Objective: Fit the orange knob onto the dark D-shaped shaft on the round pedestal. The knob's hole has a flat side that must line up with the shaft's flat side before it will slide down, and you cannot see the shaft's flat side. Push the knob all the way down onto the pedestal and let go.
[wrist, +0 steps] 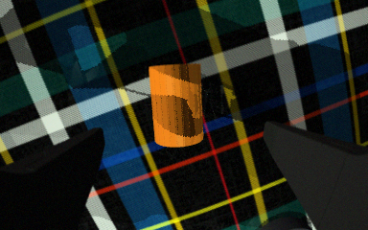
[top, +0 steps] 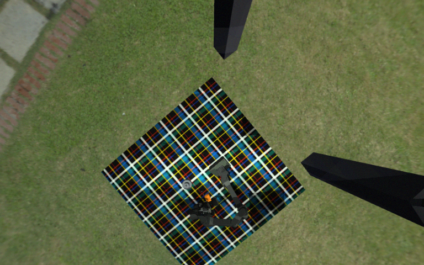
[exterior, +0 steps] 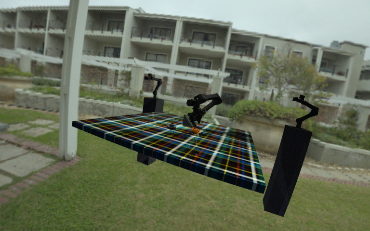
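My gripper tip is now 10 mm to the right of the orange knob and 60 mm above it. Also, from my gripper tip: round dark pedestal: 70 mm ahead, 200 mm to the right, 50 mm below.
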